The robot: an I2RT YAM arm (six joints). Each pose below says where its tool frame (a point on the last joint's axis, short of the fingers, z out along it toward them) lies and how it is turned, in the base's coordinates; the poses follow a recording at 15 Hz.
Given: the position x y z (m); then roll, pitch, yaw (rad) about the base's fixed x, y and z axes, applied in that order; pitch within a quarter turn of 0, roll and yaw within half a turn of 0.
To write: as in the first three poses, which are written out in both.
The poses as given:
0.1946 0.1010 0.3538 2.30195 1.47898 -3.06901
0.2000 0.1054 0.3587 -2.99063 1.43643 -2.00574
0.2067 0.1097 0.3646 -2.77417 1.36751 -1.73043
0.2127 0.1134 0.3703 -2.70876 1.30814 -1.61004
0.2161 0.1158 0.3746 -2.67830 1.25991 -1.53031
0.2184 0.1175 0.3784 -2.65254 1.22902 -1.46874
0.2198 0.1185 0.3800 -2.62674 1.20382 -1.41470
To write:
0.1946 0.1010 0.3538 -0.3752 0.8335 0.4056 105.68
0.2000 0.1054 0.3587 -0.4459 0.8124 0.3757 108.58
0.2067 0.1097 0.3646 -0.4924 0.7936 0.3574 111.25
0.2127 0.1134 0.3703 -0.5290 0.7753 0.3451 113.75
0.2161 0.1158 0.3746 -0.5589 0.7580 0.3364 115.86
0.2184 0.1175 0.3784 -0.5801 0.7441 0.3313 117.11
0.2198 0.1185 0.3800 -0.5977 0.7323 0.3265 117.96

